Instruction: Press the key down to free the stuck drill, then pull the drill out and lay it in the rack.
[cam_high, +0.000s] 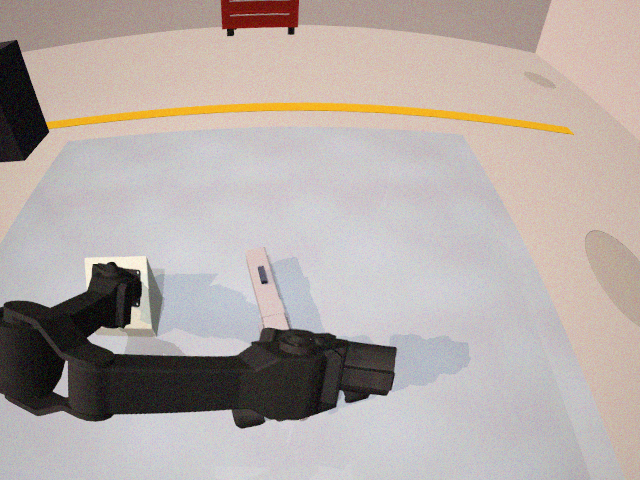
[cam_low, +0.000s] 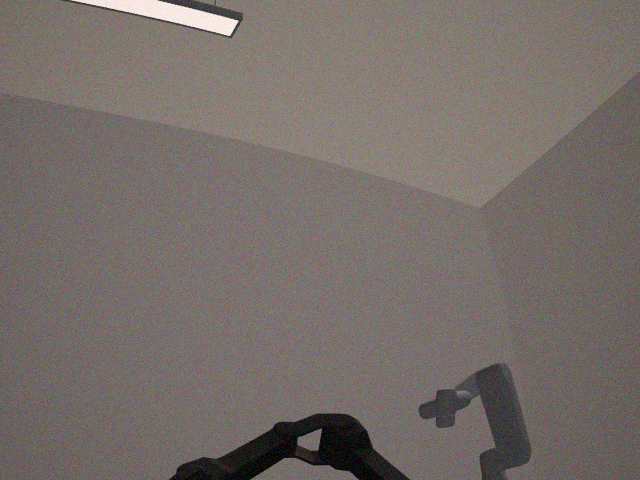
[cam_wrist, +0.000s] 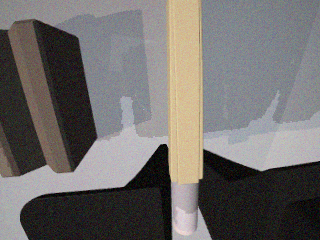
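The drill lies 10 mm behind my gripper tip, 40 mm to the left of it and 30 mm above it. The rest, counted from my gripper tip: dark key: 60 mm behind, 220 mm to the left, 30 mm above; then brown grooved rack: 80 mm behind, 20 mm to the left; then grey block: 50 mm behind, 200 mm to the left, 20 mm above.
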